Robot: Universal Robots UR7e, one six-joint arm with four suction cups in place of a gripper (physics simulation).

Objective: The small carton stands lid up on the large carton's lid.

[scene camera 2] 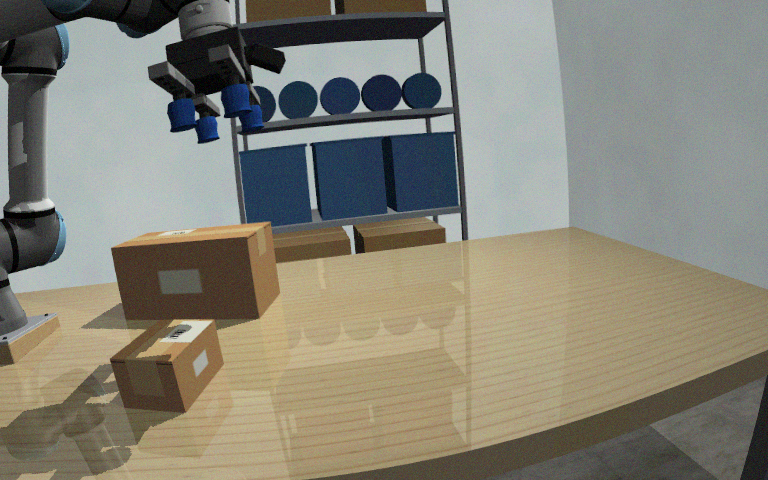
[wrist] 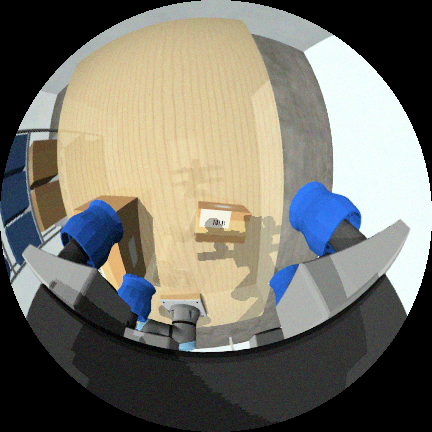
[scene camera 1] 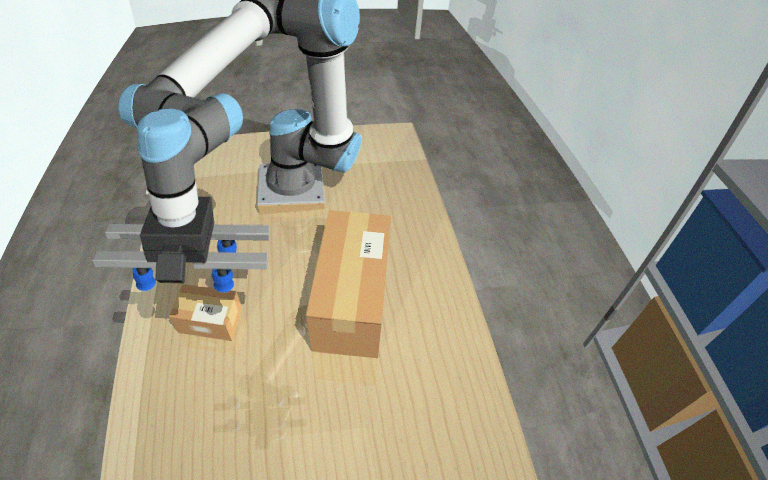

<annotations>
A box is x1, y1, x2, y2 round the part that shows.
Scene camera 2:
my suction head: [167, 84, 264, 143]
small carton: [110, 319, 223, 412], on the table
large carton: [111, 222, 279, 319], on the table
</annotations>
